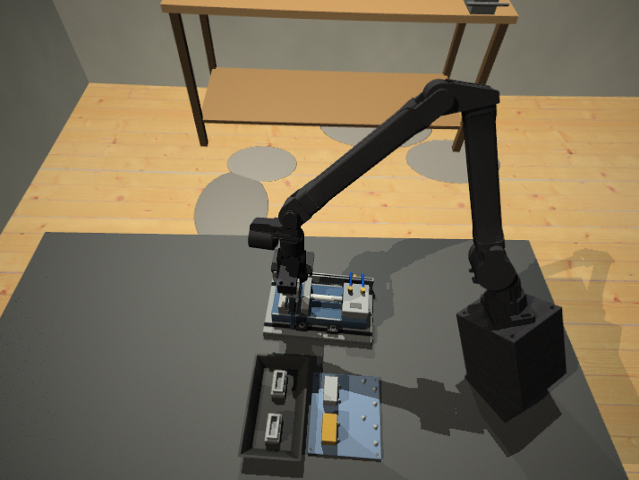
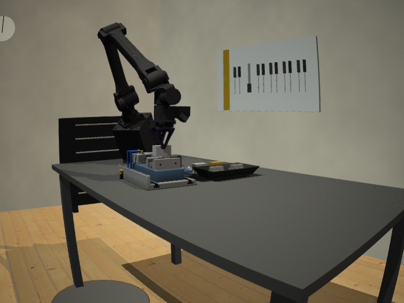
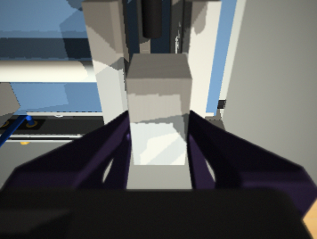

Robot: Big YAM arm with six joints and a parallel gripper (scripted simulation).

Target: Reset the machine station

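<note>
The gray aluminum blank is 2 cm below my hand. Also, from my hand: moving jaw (3 cm behind, 1 cm to the left, 6 cm below); fixed jaw (3 cm ahead, 6 cm below); work stop rod (5 cm to the left, 5 cm below).
</note>
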